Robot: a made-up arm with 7 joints. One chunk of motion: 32 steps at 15 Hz.
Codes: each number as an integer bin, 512 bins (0 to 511) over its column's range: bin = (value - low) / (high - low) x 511, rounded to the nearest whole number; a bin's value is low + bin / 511 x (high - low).
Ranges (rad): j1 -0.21..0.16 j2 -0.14..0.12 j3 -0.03..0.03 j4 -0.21..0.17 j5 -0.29..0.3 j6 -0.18..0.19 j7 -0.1..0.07
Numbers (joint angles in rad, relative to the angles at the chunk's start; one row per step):
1: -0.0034 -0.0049 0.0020 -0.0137 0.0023 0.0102 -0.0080
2: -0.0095 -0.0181 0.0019 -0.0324 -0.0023 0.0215 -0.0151
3: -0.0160 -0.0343 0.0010 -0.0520 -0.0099 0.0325 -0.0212
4: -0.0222 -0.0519 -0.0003 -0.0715 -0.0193 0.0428 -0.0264
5: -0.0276 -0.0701 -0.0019 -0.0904 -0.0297 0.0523 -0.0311
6: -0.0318 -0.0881 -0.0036 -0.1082 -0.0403 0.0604 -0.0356
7: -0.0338 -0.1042 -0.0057 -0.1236 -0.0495 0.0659 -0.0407
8: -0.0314 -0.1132 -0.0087 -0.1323 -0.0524 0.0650 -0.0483
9: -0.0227 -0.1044 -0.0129 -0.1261 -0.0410 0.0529 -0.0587
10: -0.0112 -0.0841 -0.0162 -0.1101 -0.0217 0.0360 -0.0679
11: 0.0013 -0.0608 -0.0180 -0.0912 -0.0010 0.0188 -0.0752
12: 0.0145 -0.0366 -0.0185 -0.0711 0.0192 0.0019 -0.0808
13: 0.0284 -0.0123 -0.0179 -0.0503 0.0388 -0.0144 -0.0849
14: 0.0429 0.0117 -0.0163 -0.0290 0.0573 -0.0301 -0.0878
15: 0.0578 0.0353 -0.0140 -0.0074 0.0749 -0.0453 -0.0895
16: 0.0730 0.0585 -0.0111 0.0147 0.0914 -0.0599 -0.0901
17: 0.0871 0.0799 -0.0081 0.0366 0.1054 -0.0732 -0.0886
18: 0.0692 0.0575 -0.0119 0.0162 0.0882 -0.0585 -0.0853
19: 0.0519 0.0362 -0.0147 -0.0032 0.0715 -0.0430 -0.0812
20: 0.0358 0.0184 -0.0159 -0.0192 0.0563 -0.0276 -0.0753
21: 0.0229 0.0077 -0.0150 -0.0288 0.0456 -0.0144 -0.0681
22: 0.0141 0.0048 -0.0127 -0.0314 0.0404 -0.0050 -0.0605
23: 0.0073 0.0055 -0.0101 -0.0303 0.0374 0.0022 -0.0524
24: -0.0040 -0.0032 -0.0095 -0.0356 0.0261 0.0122 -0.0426
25: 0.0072 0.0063 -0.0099 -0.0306 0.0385 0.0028 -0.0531
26: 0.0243 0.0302 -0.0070 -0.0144 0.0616 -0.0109 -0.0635
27: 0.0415 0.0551 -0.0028 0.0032 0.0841 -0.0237 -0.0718
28: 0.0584 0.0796 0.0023 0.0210 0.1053 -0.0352 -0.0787
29: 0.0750 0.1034 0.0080 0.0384 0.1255 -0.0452 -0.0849
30: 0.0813 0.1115 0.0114 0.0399 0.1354 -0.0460 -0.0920
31: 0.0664 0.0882 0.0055 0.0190 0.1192 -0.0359 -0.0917
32: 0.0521 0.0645 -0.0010 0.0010 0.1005 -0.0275 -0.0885
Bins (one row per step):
1: 285 266 273 264 253 263 277
2: 277 240 272 239 249 278 255
3: 268 208 264 212 243 293 237
4: 259 173 253 186 234 308 221
5: 252 137 239 161 225 321 207
6: 246 102 225 137 216 332 194
7: 243 70 207 116 208 340 178
8: 247 53 181 104 206 338 155
9: 259 70 146 113 216 322 124
10: 275 110 118 134 232 298 96
11: 292 156 102 160 250 275 75
12: 310 203 98 187 268 251 58
13: 329 251 103 215 285 229 45
14: 349 298 117 243 301 207 37
15: 370 345 136 272 316 186 32
16: 391 390 161 302 330 166 30
17: 410 432 187 332 342 147 34
18: 386 388 154 304 328 168 44
19: 362 346 130 278 313 189 57
20: 339 311 120 257 300 210 74
21: 322 290 128 244 291 229 96
22: 310 285 147 240 286 242 119
23: 300 286 169 242 284 252 143
24: 285 269 175 235 274 265 173
25: 300 288 171 241 285 252 141
26: 324 335 196 263 305 234 110
27: 347 383 232 287 324 216 85
28: 371 432 275 311 342 200 64
29: 394 478 324 334 360 186 45
30: 402 494 353 336 368 185 24
31: 382 449 302 308 354 199 25
32: 362 402 247 284 338 211 35

